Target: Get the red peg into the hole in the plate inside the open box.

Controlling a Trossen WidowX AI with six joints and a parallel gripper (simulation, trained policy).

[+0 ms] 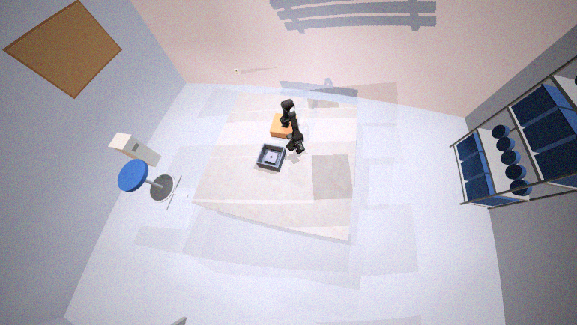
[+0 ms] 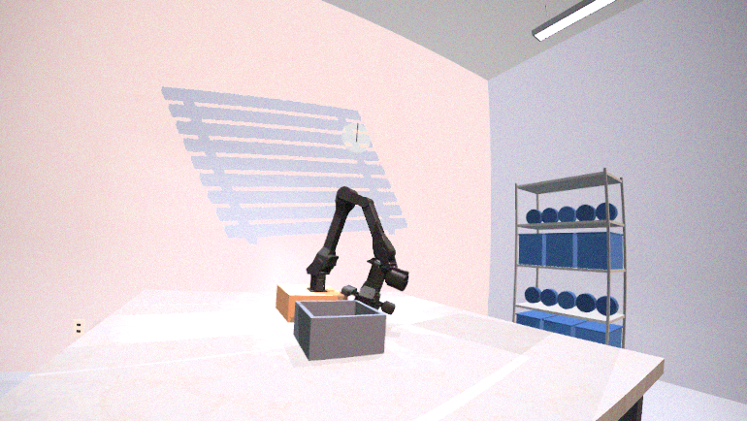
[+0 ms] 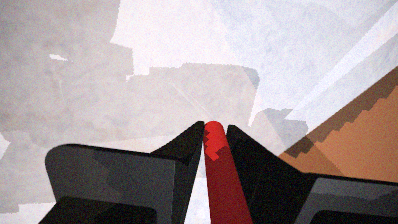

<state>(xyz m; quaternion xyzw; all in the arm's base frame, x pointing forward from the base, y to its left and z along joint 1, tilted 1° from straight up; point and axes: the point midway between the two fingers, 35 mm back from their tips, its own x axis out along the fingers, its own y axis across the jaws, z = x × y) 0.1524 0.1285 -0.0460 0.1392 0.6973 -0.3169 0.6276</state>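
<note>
Now: gripper tip 180 mm short of the pale plate, 140 mm to the left of it and 40 mm below it. From my gripper tip the other things lie so: grey box 180 mm ahead, 140 mm to the right, 20 mm above; then red peg 40 mm above, 10 mm to the left.
</note>
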